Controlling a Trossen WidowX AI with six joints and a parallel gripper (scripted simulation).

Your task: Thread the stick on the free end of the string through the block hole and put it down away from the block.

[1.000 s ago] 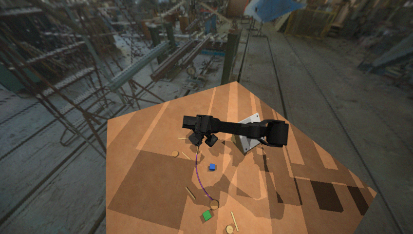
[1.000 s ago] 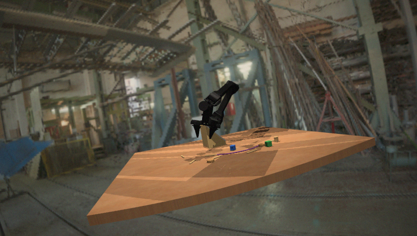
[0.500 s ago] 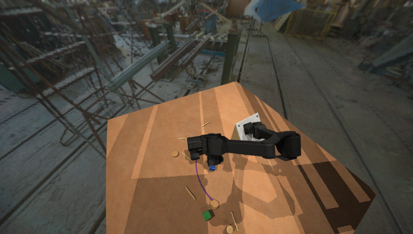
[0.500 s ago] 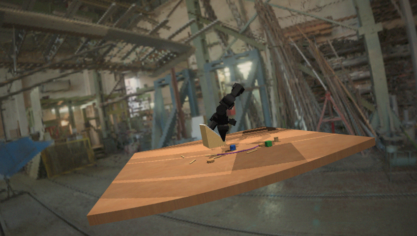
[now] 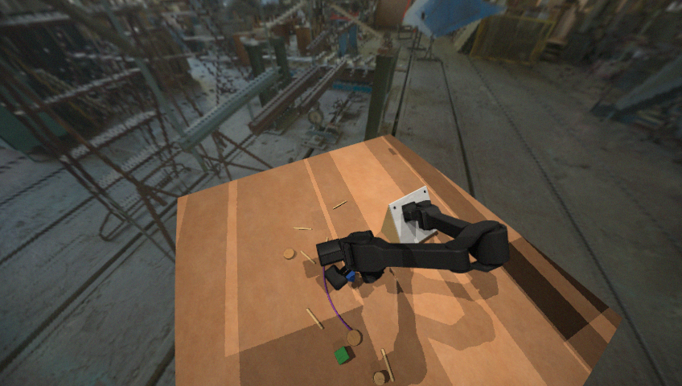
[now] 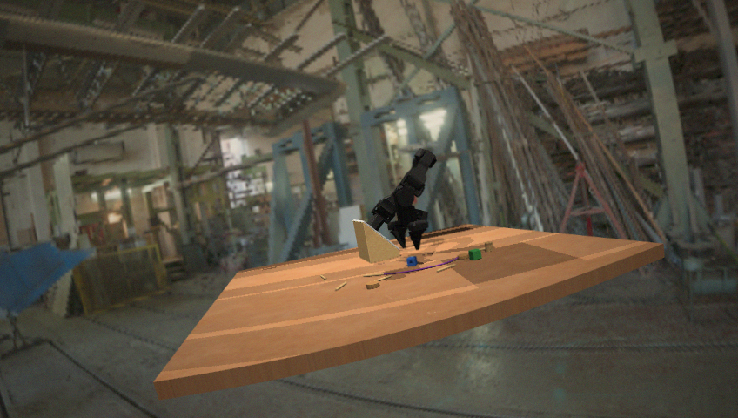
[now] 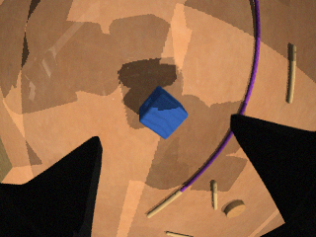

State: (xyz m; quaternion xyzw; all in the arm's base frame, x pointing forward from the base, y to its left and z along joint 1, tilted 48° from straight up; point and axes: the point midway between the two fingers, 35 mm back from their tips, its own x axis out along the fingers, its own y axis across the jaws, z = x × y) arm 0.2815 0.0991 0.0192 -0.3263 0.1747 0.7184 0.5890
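The blue block lies 4 cm below my gripper tip. Round my gripper tip: round wooden button 8 cm ahead, 16 cm to the left, 5 cm below; then green cube 13 cm ahead, 18 cm to the left, 4 cm below; then thin stick 4 cm ahead, 14 cm to the right, 6 cm below.
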